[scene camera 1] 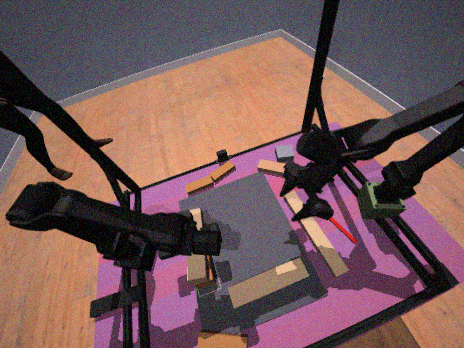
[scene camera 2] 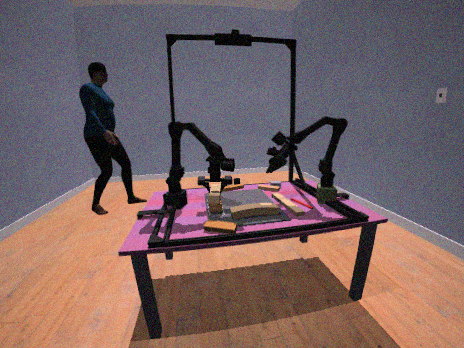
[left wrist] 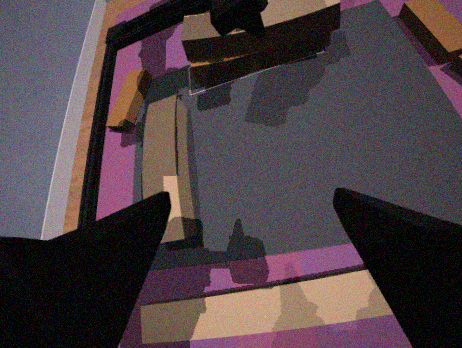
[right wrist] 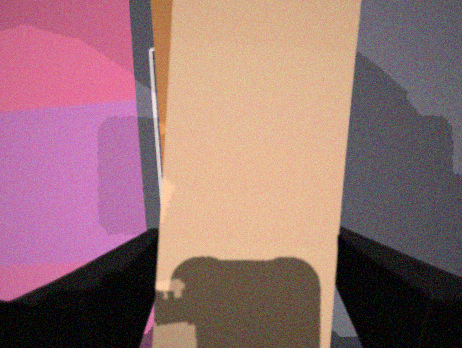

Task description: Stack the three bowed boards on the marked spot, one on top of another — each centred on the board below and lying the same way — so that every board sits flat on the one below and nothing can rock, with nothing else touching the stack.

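Places are measured from the left arm's base along level axes (x left, y ahead, z down), in metres.
Where they show: left gripper, fingertip midpoint: point(scene camera 1: 285, 207) point(scene camera 2: 268, 172) point(left wrist: 251, 197); right gripper, fingertip midpoint: point(scene camera 2: 215, 193) point(left wrist: 259, 22) point(right wrist: 245, 239); left arm's base at its link origin: point(scene camera 1: 385, 194) point(scene camera 2: 326, 186); right arm's base at its link origin: point(scene camera 1: 130, 251) point(scene camera 2: 174, 192).
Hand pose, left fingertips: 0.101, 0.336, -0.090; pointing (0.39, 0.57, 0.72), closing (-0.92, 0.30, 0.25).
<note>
Things, the pixels of their centre, and the offset from my left fingertips, as dx, dy, dz. "spot": a spot on its surface instead. Level surfaces: height alone.
- orange-brown bowed board at the middle of its body: point(right wrist: 233, 244) point(left wrist: 256, 44) point(scene camera 1: 198, 247) point(scene camera 2: 214, 200) +0.100, +0.286, +0.147
- white outline at a spot on its surface: point(right wrist: 154, 90) spot: +0.042, +0.357, +0.176
- second pale bowed board at the middle of its body: point(left wrist: 169, 166) point(scene camera 1: 269, 282) point(scene camera 2: 255, 211) +0.182, +0.041, +0.156
- grey mat at its surface level: dz +0.177
- straight pale plank at the middle of its body: point(left wrist: 254, 309) point(scene camera 1: 312, 229) point(scene camera 2: 286, 202) +0.000, -0.106, +0.172
- red stick at the middle of its body: point(scene camera 1: 335, 222) -0.031, -0.190, +0.180
- orange block at the middle of its body: point(left wrist: 129, 100) point(scene camera 1: 222, 345) point(scene camera 2: 220, 226) +0.357, +0.165, +0.167
- grey block at the middle of its body: point(scene camera 1: 284, 153) -0.342, -0.019, +0.165
My right gripper point(scene camera 1: 202, 242) point(scene camera 2: 216, 181) point(right wrist: 245, 239) is shut on a pale bowed board point(scene camera 1: 198, 274) point(scene camera 2: 215, 204) point(left wrist: 300, 11) point(right wrist: 255, 150). An orange-brown bowed board point(scene camera 1: 210, 270) point(right wrist: 162, 30) lies beneath it, beside the white outline point(right wrist: 154, 90) of the marked spot. A thin orange strip shows between the two in the left wrist view; whether they touch is unclear. A second pale bowed board point(scene camera 1: 265, 285) point(scene camera 2: 255, 208) point(left wrist: 159, 145) lies on the grey mat point(scene camera 1: 255, 215) point(left wrist: 310, 165), apart from them. My left gripper point(scene camera 1: 290, 205) point(scene camera 2: 271, 162) point(left wrist: 251, 197) is open and empty above the mat's right side.
A straight pale plank point(scene camera 1: 320, 240) point(scene camera 2: 288, 202) point(left wrist: 250, 307) and a red stick point(scene camera 1: 345, 232) lie right of the mat. An orange block point(scene camera 1: 222, 341) point(scene camera 2: 220, 227) point(left wrist: 125, 102) lies at the front. Orange pieces point(scene camera 1: 200, 185) point(scene camera 1: 223, 173) and a grey block point(scene camera 1: 284, 152) lie at the back.
</note>
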